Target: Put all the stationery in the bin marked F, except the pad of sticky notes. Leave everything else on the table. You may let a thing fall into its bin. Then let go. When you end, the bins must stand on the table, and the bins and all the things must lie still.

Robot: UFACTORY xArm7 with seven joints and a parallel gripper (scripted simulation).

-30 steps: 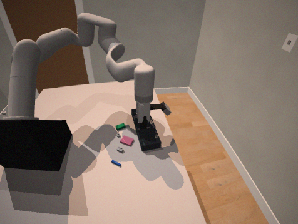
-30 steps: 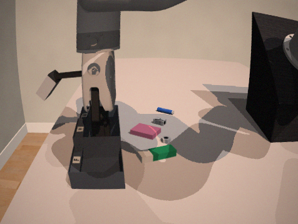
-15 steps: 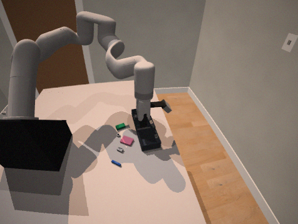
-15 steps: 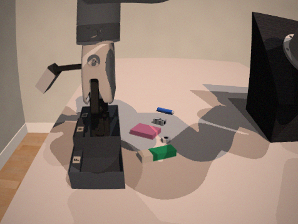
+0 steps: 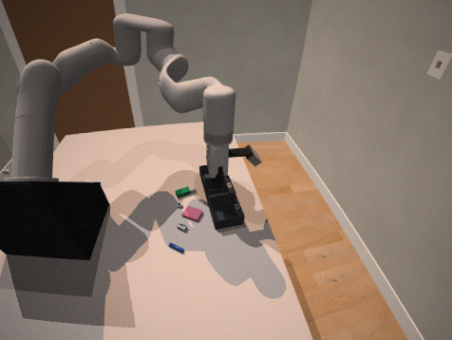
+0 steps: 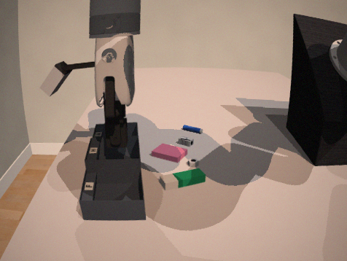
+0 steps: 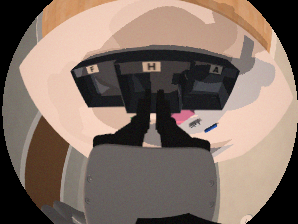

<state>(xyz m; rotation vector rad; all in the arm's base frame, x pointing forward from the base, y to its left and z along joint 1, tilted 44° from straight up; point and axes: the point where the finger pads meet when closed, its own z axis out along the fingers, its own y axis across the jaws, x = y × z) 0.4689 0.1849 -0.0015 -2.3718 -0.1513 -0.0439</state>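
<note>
The silver pencil sharpener is 12 cm to the right of my hand, 11 cm behind it and 6 cm below it. From my hand the other things lie so: pink sticky-note pad: 8 cm behind, 7 cm to the right, 6 cm below; then small grey nut: 12 cm behind, 7 cm below, 4 cm to the right; then green-and-white eraser: 10 cm behind, 6 cm below, 2 cm to the left.
</note>
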